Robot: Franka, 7 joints.
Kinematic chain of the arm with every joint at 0, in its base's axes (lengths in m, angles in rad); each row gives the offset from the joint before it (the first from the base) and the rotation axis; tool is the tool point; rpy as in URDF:
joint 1: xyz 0 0 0.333 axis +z
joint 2: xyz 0 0 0 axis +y
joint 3: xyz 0 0 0.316 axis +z
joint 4: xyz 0.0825 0 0 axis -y
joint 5: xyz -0.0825 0 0.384 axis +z
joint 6: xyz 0 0 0 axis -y
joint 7: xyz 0.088 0 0 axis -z
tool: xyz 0 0 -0.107 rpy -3.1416 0 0
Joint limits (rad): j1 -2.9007..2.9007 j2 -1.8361..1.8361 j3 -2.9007..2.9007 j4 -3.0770..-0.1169 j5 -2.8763..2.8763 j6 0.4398..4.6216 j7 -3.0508..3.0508
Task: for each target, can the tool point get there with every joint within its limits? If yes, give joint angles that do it. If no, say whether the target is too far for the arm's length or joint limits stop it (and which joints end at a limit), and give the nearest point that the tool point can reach.
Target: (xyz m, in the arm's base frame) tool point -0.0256 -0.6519 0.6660
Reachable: yes | joints -2.0509 0.6488 1.0304 -0.7260 -0.7197 1.1775 2.1100
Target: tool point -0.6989 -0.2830 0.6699
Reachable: yes | joints 0.7197 -1.5139 0.5330 -0.9190 2.3762 1.7349 -1.6056
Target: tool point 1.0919 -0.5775 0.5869
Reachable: no: too far | nearest point 0.7428 -0.3929 0.5057 | short by 0.403 m
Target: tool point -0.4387 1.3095 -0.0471
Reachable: no: too far | nearest point -0.2627 0.7843 0.1053 | short by 0.574 m
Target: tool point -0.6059 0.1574 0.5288
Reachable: yes | joints -1.3869 -1.4621 -1.1645 -1.9306 0.8263 3.2345 1.8330
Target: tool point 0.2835 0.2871 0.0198
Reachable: yes | joints 1.6149 0.8807 -0.5743 -2.3203 -1.0228 2.2634 0.5897
